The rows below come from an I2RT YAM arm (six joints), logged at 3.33 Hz.
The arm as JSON. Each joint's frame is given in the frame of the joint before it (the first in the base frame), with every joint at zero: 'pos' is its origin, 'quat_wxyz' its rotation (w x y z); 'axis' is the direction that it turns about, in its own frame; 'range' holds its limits. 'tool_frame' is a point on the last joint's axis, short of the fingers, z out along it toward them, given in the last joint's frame.
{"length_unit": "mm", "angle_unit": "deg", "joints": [
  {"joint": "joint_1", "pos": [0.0, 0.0, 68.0], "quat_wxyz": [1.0, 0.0, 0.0, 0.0], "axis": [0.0, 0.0, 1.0], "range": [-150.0, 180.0]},
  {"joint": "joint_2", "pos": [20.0, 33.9, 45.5], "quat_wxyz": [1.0, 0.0, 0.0, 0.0], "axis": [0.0, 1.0, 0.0], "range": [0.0, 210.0]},
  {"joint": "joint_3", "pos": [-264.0, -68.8, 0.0], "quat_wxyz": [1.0, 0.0, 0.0, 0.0], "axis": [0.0, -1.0, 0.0], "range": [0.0, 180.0]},
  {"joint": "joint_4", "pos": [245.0, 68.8, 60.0], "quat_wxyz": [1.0, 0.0, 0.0, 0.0], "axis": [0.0, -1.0, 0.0], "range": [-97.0, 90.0]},
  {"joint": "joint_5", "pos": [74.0, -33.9, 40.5], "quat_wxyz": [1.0, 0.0, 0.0, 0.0], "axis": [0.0, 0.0, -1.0], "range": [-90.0, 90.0]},
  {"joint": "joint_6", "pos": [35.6, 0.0, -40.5], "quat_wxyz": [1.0, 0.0, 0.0, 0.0], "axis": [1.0, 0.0, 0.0], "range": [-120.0, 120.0]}
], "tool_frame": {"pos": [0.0, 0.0, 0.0], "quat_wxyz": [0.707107, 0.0, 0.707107, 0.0]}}
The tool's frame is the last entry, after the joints.
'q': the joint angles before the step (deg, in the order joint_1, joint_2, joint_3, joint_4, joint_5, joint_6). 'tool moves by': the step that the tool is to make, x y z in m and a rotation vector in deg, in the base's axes. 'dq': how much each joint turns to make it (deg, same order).
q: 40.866 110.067 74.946 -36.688 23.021 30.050
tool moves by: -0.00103 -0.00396 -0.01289 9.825 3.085 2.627
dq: -1.278 -1.028 -4.817 7.911 -10.256 -0.392
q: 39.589 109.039 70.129 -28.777 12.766 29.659
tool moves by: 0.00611 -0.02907 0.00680 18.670 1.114 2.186
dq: -5.861 -5.776 -8.056 12.613 -17.553 0.130
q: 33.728 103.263 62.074 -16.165 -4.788 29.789
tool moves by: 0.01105 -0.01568 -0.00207 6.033 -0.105 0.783
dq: -3.663 -0.136 -1.706 4.734 -6.688 -0.830
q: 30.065 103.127 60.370 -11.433 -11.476 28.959
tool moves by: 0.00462 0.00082 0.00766 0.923 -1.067 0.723
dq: -0.329 -0.153 1.397 -0.310 -0.840 -0.702
